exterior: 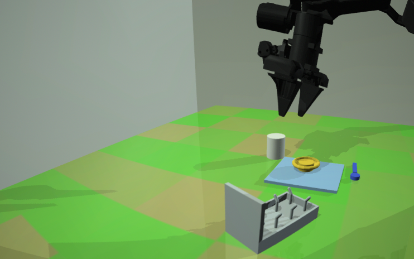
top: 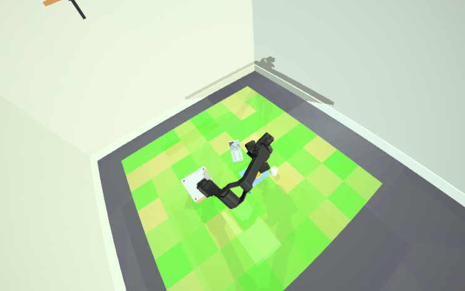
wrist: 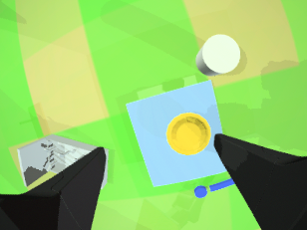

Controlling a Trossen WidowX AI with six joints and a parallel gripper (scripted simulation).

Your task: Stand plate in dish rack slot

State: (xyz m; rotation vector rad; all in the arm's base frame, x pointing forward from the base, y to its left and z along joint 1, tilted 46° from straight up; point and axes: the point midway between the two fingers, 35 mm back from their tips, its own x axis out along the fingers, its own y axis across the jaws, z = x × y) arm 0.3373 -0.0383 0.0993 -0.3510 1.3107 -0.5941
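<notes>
Now: gripper tip 30 mm past the yellow plate, 20 mm to the left of it and 100 mm above it. From my gripper tip the other things lie so: white cylinder cup (60 mm ahead, 80 mm to the right, 90 mm below); light blue mat (40 mm behind, 10 mm to the right, 120 mm below); small blue spoon (150 mm behind, 40 mm to the right, 120 mm below).
</notes>
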